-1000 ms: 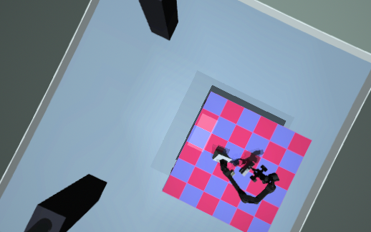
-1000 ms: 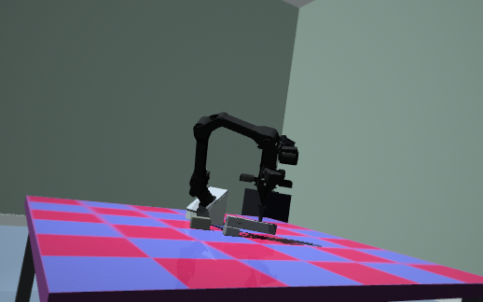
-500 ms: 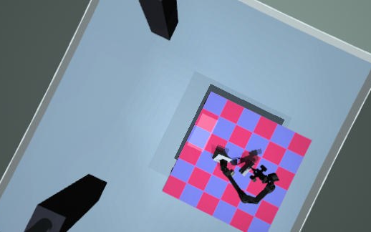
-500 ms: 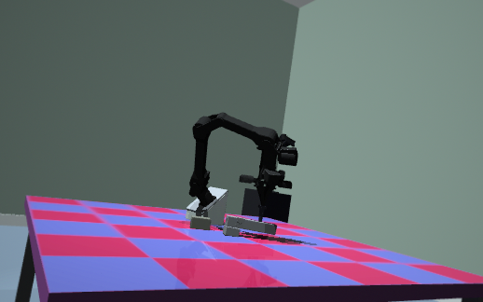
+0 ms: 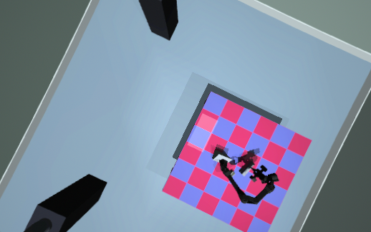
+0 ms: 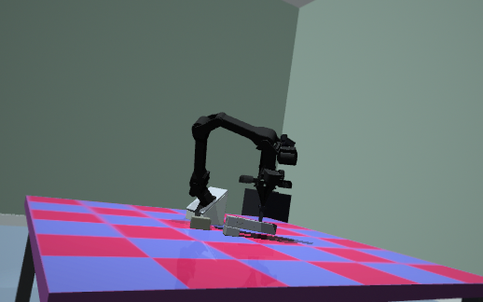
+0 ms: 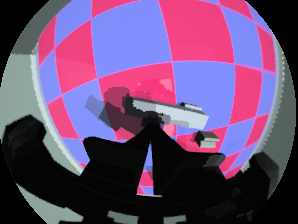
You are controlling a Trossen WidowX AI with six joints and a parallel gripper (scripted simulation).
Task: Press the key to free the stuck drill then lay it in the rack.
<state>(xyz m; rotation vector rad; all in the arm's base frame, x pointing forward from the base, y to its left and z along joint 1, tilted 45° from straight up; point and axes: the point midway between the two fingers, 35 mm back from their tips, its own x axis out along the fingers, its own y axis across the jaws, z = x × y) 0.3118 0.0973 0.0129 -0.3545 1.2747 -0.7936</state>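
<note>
Right now my gripper tip is 30 mm above the dark key pin. Also, from my gripper tip: grey rack (170 mm to the right, 140 mm behind, 100 mm below); drill (70 mm below, 50 mm to the right, 20 mm behind); grey housing block (80 mm below, 40 mm to the right, 20 mm behind).
</note>
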